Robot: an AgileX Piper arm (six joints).
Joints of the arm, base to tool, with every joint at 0 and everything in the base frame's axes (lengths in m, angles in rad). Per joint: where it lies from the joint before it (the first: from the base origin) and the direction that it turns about. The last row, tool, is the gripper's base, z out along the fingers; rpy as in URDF.
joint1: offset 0.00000 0.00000 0.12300 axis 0 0 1
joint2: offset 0.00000 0.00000 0.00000 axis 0 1 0
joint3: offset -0.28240 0.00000 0.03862 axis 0 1 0
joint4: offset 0.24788 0.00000 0.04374 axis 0.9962 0 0.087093
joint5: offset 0.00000 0.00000 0.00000 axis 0 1 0
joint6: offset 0.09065 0.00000 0.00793 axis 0.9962 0 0.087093
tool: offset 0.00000 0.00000 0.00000 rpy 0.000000 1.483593 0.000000
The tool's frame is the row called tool.
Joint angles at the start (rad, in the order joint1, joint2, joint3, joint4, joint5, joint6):
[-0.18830 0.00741 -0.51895 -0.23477 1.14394 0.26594]
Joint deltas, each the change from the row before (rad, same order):
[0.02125 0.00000 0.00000 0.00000 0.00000 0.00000]
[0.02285 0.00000 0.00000 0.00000 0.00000 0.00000]
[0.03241 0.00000 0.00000 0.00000 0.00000 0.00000]
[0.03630 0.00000 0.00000 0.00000 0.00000 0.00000]
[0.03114 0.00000 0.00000 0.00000 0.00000 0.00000]
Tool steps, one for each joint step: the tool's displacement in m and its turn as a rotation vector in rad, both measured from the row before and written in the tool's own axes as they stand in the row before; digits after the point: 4 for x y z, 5 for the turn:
[-0.0002 -0.0001 0.0004 -0.01841 0.00078 -0.01058]
[-0.0002 -0.0001 0.0004 -0.01980 0.00084 -0.01138]
[-0.0004 -0.0002 0.0006 -0.02808 0.00119 -0.01614]
[-0.0004 -0.0002 0.0007 -0.03145 0.00134 -0.01808]
[-0.0003 -0.0002 0.0006 -0.02698 0.00115 -0.01551]

